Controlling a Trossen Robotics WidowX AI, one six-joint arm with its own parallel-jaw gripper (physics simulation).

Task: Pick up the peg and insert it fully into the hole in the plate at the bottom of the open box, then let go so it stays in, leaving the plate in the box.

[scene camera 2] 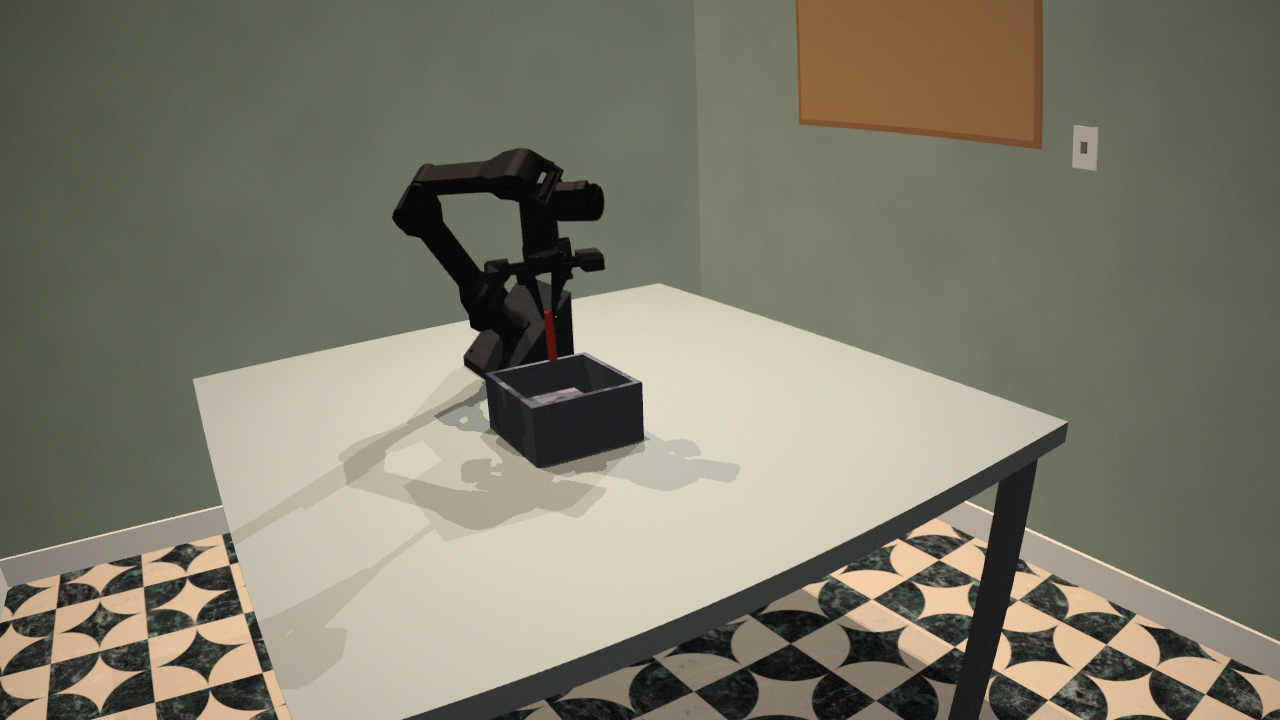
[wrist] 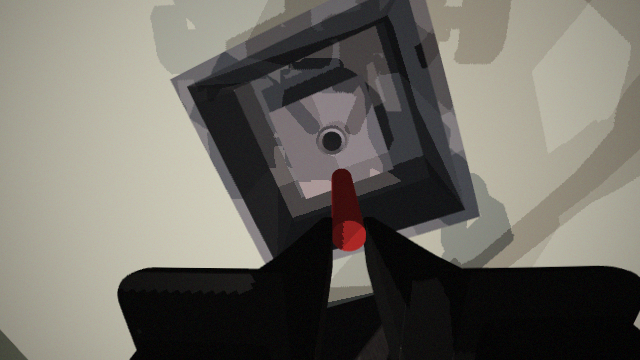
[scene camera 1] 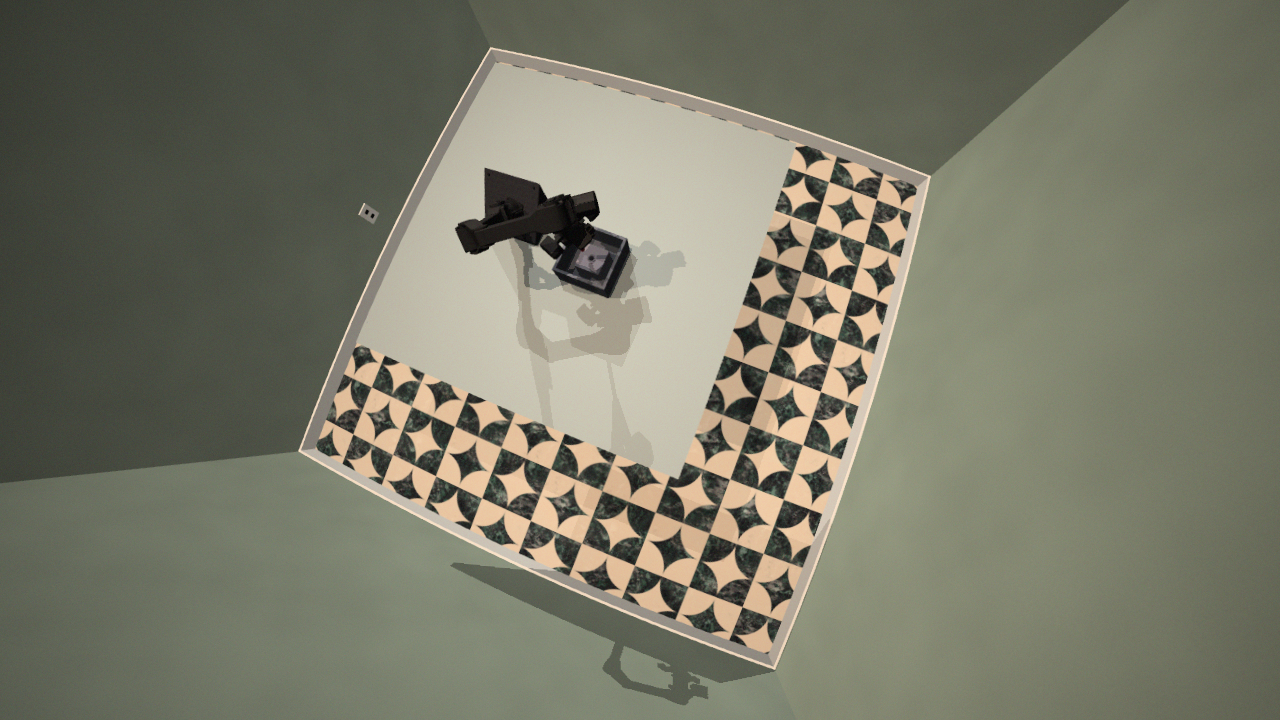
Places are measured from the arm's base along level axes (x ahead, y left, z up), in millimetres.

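Pixels of known places: gripper, between the fingertips: (scene camera 2: 548, 318) (wrist: 347, 226); arm's base, origin of its link: (scene camera 2: 515, 329) (scene camera 1: 513, 209).
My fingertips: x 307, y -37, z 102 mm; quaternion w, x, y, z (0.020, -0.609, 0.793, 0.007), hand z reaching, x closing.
Note:
For each thing: its top centre in the pictures, then the offset to it from my fingertips. Level surfaces: height alone.
- red peg, centre of its top: (wrist: 344, 236) (scene camera 2: 549, 311) 1 mm ahead, 1 mm left, 11 mm up
- dark open box, centre of its top: (wrist: 329, 149) (scene camera 2: 560, 377) (scene camera 1: 589, 253) 19 mm ahead, 7 mm left, 96 mm down
- pale plate, centre of its top: (wrist: 331, 141) (scene camera 2: 562, 399) (scene camera 1: 591, 258) 19 mm ahead, 7 mm left, 133 mm down
- pale table, height of its surface: 193 mm down
The red peg (scene camera 2: 551, 338) (wrist: 345, 200) is upright or nearly so. My gripper (scene camera 2: 551, 312) (wrist: 347, 226) is shut on its upper part. The dark open box (scene camera 1: 584, 283) (scene camera 2: 586, 431) (wrist: 227, 135) stands on the table. The pale plate (scene camera 2: 556, 394) (wrist: 300, 150) lies at its bottom, with a round hole (scene camera 1: 590, 257) (wrist: 332, 141) near its middle. In scene camera 2 the peg's lower end shows at the box's back rim. In the wrist view that end shows over the plate's near part, short of the hole. The peg is hard to make out in scene camera 1.
The box's four raised walls surround the plate. The arm's base (scene camera 1: 512, 192) stands behind the box on the pale table (scene camera 1: 483, 313) (scene camera 2: 805, 420). Shadows of the arm fall across the box and the table. A tiled floor lies beyond the table's edges.

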